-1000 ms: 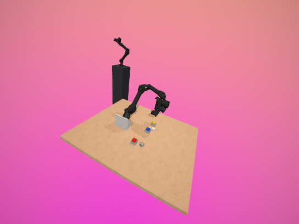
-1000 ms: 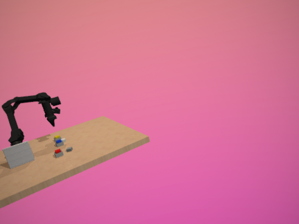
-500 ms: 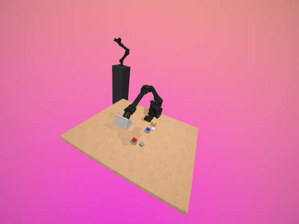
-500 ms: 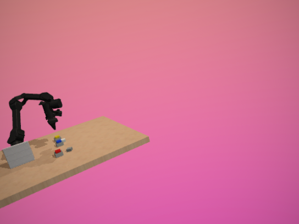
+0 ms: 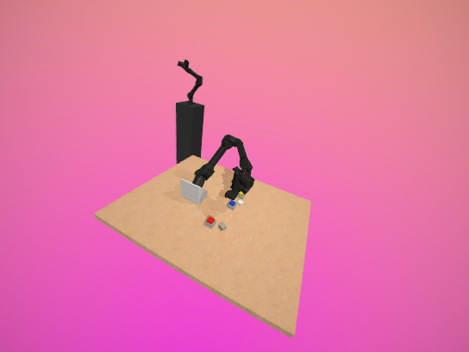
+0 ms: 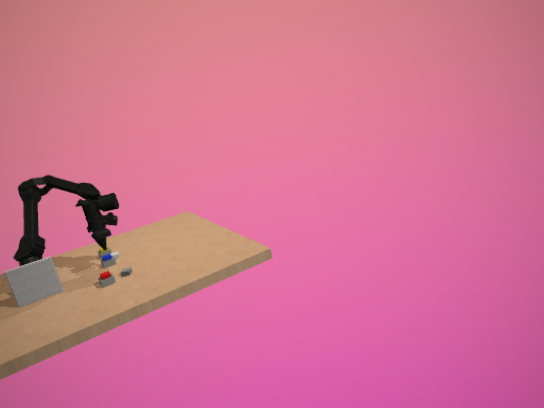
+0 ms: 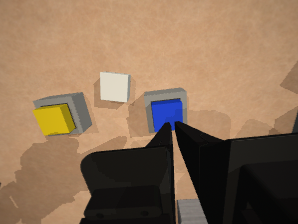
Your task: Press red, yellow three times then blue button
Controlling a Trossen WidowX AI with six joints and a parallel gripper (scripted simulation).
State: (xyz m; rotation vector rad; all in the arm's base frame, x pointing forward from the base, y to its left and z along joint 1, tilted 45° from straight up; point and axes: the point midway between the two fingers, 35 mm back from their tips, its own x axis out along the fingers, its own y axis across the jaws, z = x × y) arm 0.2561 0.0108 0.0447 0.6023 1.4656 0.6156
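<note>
Right now my gripper tip is 3 cm above the blue button. Round my gripper tip: yellow button (1 cm ahead, 13 cm to the left, 3 cm below); white block (3 cm ahead, 6 cm to the left, 6 cm below); grey block (3 cm ahead, 19 cm to the right, 6 cm below).
</note>
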